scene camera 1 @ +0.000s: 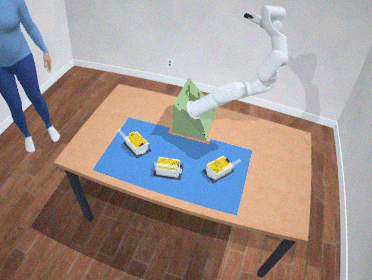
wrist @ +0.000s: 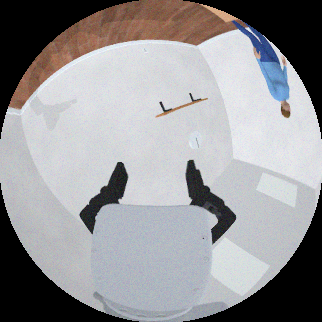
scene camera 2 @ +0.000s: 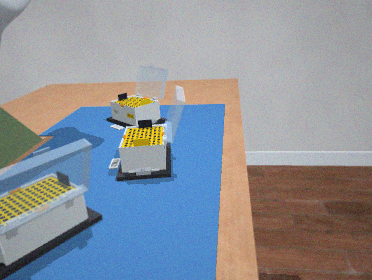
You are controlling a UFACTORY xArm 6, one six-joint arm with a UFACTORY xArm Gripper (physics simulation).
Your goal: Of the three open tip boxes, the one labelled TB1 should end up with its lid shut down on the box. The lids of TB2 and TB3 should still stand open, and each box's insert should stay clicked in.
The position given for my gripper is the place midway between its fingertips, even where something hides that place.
I see my gripper (wrist: 154, 168), a clear lid (scene camera 2: 177, 104) and a clear lid (scene camera 2: 151, 81).
